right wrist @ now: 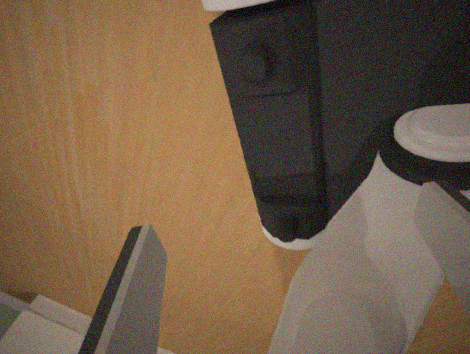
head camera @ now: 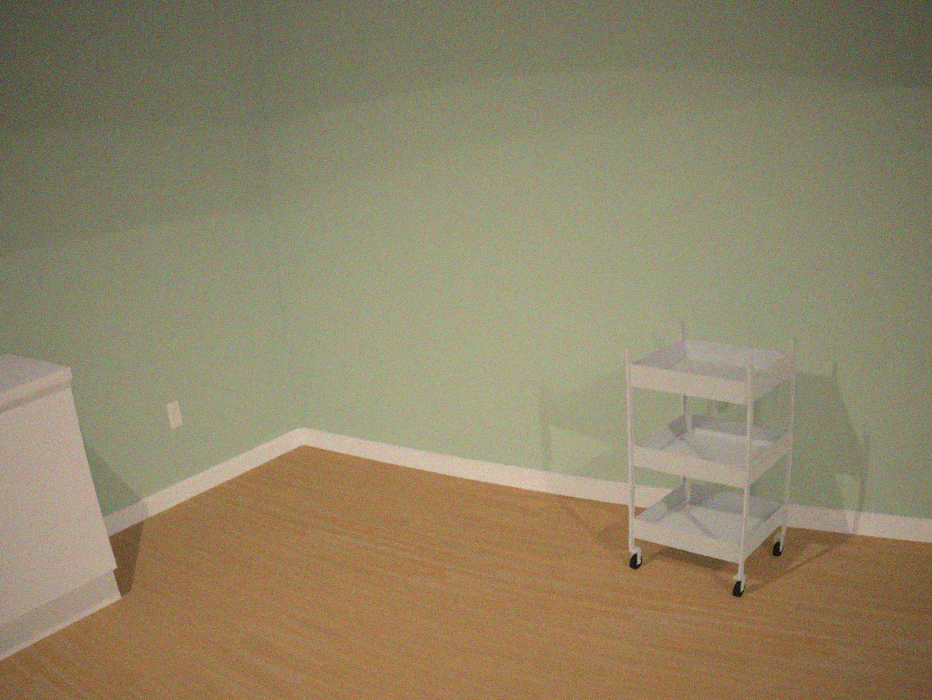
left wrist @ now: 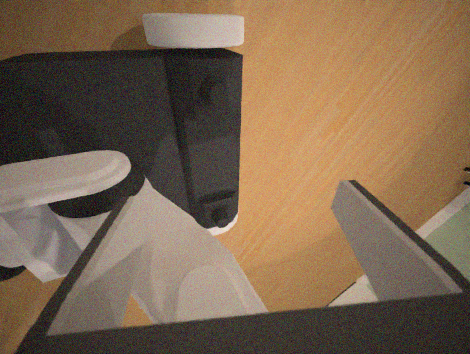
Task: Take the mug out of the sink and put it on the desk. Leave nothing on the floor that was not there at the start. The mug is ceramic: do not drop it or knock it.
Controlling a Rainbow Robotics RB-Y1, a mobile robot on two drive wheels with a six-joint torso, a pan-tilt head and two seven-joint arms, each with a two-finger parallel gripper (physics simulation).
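Places are measured from the robot's base along level axes (x left, y back, z up), in centimetres.
Pixels of known places: left gripper, between the fingertips: (left wrist: 241, 201); right gripper, between the fingertips: (right wrist: 286, 221).
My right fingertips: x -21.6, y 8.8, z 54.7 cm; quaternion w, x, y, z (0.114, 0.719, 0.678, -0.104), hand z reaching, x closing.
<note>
Behind a point stands the place of what it marks.
The mug, the sink and the desk do not show in the head view. My left gripper (left wrist: 241, 201) @(x 20.9, y 8.0, z 54.8 cm) is open, its two grey fingers wide apart with nothing between them, above the floor beside my base. My right gripper (right wrist: 286, 221) @(x -21.6, y 8.8, z 54.7 cm) is open and empty, its fingers also wide apart, on the other side of my base.
A white three-tier cart (head camera: 690, 384) @(x -50.3, y -226.1, z 69.6 cm) on casters stands by the green wall at the right. The end of a white cabinet (head camera: 45, 482) @(x 157.4, y -210.4, z 56.2 cm) with a light top stands at the left edge. Wood floor (head camera: 391, 587) @(x 48.3, y -242.0, z 0.0 cm) lies between them. My dark base (left wrist: 100, 100) @(x 16.2, y 20.3, z 16.9 cm) (right wrist: 280, 130) @(x -4.3, y 1.0, z 19.1 cm) shows in both wrist views.
</note>
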